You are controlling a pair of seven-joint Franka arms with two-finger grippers.
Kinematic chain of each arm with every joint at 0, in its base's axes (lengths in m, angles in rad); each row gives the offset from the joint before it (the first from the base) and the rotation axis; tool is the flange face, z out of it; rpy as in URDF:
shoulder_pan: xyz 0 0 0.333 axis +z
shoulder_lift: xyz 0 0 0 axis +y
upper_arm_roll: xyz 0 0 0.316 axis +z
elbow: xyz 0.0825 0 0 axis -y
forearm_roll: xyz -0.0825 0 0.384 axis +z
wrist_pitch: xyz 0 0 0 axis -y
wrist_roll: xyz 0.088 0 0 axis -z
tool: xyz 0 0 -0.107 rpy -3.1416 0 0
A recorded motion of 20 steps. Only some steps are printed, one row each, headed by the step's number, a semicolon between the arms.
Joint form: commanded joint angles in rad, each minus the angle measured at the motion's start. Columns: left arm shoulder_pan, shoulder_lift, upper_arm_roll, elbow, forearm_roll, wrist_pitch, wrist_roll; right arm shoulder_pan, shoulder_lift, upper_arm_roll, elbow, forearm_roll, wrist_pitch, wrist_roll.
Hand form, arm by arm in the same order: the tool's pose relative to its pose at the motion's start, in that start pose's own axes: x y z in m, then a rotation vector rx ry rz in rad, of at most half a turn. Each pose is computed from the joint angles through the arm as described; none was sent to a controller.
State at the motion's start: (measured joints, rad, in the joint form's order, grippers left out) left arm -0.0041 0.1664 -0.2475 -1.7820 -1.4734 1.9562 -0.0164; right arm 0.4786 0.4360 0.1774 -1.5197 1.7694 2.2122 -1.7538
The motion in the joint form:
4: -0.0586 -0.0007 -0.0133 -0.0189 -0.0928 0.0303 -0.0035; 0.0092 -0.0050 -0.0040 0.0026 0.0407 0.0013 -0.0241
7: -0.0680 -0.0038 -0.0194 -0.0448 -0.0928 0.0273 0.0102; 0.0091 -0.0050 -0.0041 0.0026 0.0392 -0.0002 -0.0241
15: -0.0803 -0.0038 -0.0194 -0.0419 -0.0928 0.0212 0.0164; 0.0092 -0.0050 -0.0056 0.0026 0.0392 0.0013 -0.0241
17: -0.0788 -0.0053 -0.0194 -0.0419 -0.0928 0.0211 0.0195; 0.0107 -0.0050 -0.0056 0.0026 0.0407 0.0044 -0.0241
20: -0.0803 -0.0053 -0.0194 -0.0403 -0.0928 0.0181 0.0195; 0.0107 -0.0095 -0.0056 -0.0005 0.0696 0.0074 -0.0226
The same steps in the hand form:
4: -0.0172 -0.0027 0.0382 -0.0551 -0.0390 -0.0458; 0.0049 -0.0039 0.0028 -0.0017 0.0327 -0.0069
7: -0.0222 -0.0142 0.0479 -0.0404 -0.0567 -0.0502; 0.0050 -0.0039 0.0029 -0.0002 0.0319 -0.0079
15: -0.0270 -0.0128 0.0548 -0.0375 -0.0739 -0.0394; 0.0050 -0.0032 0.0021 -0.0030 0.0314 -0.0082
17: -0.0271 -0.0121 0.0538 -0.0385 -0.0725 -0.0350; 0.0048 -0.0036 0.0027 -0.0049 0.0315 -0.0072
20: -0.0280 -0.0112 0.0548 -0.0387 -0.0768 -0.0333; 0.0069 -0.0044 0.0019 -0.0118 0.0538 0.0103

